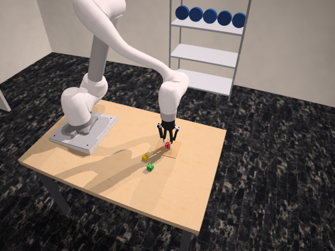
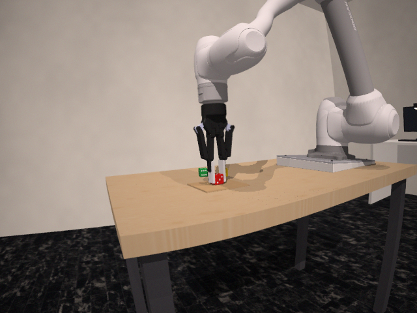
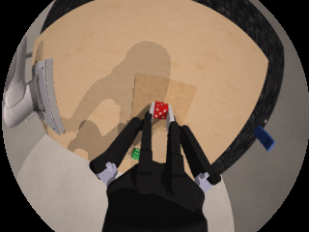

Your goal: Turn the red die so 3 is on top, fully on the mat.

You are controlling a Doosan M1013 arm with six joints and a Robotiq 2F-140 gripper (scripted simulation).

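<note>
Right now my hand is 2 cm above the red die. From my hand the other things lie so: mat (4 cm below); then green die (7 cm behind, 18 cm to the right, 3 cm below); then yellow die (12 cm behind, 12 cm to the right, 3 cm below).
</note>
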